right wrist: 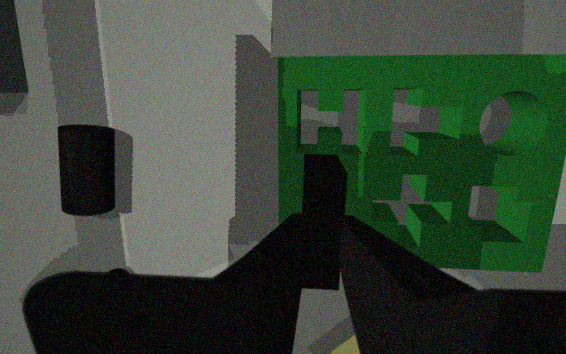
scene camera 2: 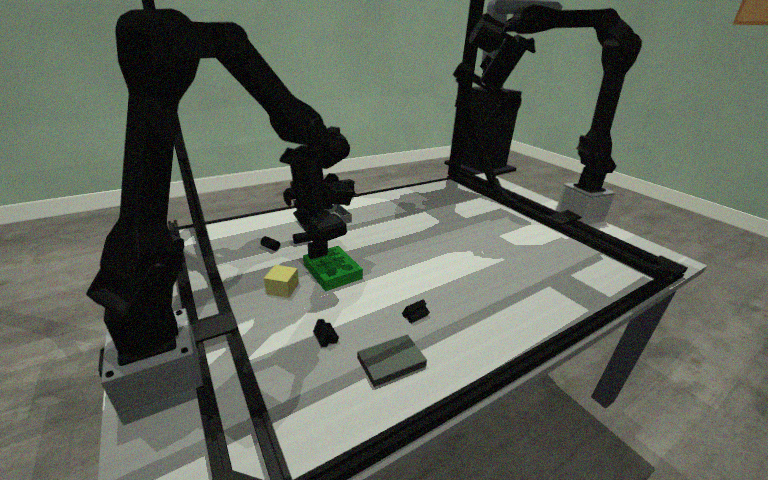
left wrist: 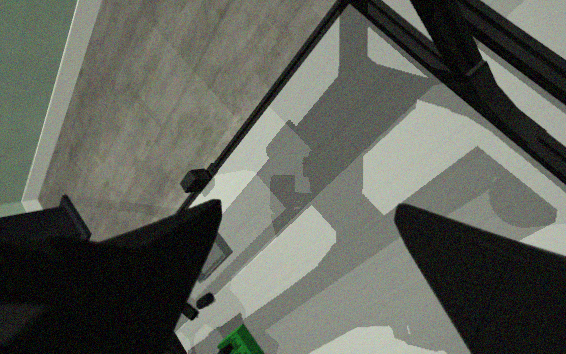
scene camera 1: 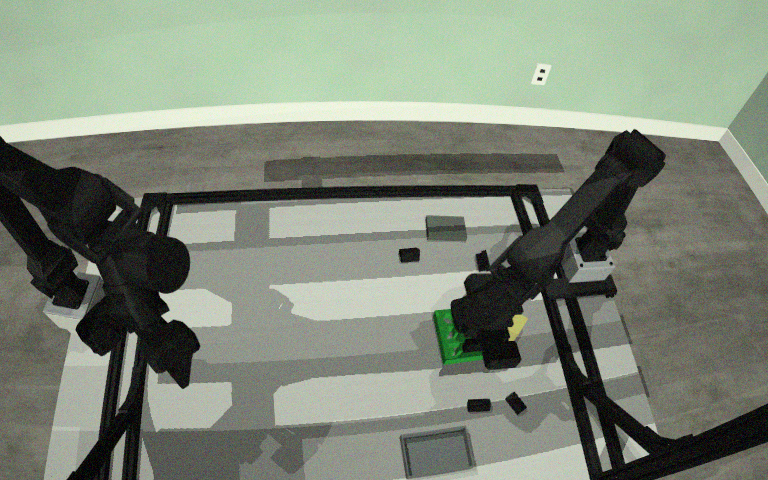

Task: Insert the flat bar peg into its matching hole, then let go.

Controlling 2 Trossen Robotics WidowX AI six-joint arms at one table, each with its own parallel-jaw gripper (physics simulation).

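Note:
The green board point(scene camera 1: 444, 337) point(scene camera 2: 346, 281) point(left wrist: 246, 341) point(right wrist: 420, 67) lies flat on the table, with shaped holes in it. My right gripper point(scene camera 1: 472, 345) point(scene camera 2: 318, 244) point(right wrist: 321, 227) is shut on the black flat bar peg point(right wrist: 324, 185) and holds it upright at the board's bar hole, beside the H-shaped hole. The peg and the fingers cover most of that hole; how deep the peg sits cannot be told. My left gripper point(scene camera 1: 180, 370) point(left wrist: 307, 209) is open and empty, high above the table and far from the board.
A yellow block point(scene camera 1: 517, 326) point(scene camera 2: 281, 281) point(right wrist: 346, 346) stands close beside the board. Several black pegs point(scene camera 1: 479, 405) point(scene camera 1: 515, 403) point(scene camera 1: 409, 254) point(scene camera 2: 325, 332) point(right wrist: 87, 170) lie around it. A grey slab point(scene camera 1: 446, 228) point(scene camera 2: 391, 360) and a grey tray point(scene camera 1: 405, 457) lie farther off.

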